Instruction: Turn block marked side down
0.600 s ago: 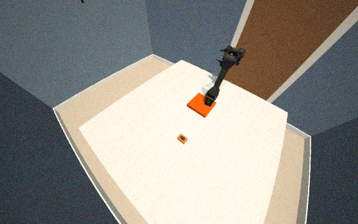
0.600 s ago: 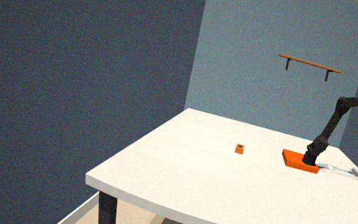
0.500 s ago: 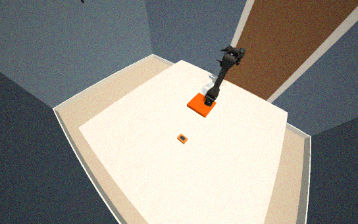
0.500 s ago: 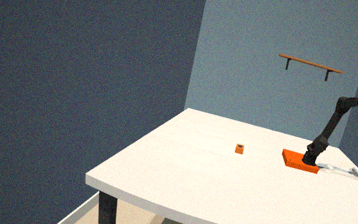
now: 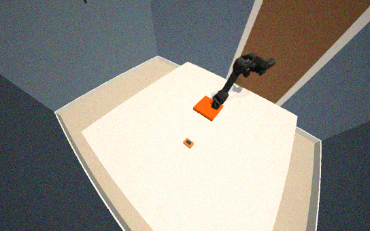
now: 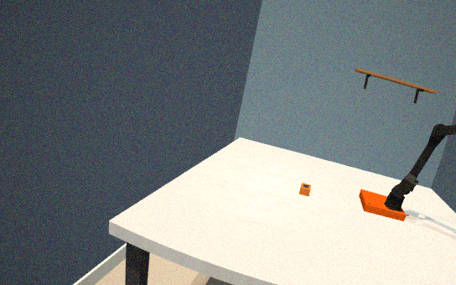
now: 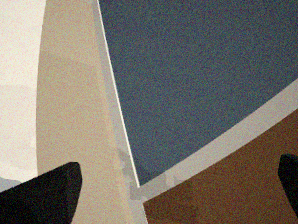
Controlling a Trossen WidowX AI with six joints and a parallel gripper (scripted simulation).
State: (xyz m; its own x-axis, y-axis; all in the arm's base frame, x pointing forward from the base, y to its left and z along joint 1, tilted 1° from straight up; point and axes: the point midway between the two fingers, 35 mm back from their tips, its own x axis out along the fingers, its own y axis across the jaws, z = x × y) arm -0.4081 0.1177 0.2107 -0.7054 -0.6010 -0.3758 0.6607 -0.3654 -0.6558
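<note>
Now: the orange block 82 cm ahead of my gripper tip, 20 cm below it and 15 cm to the right of it.
</note>
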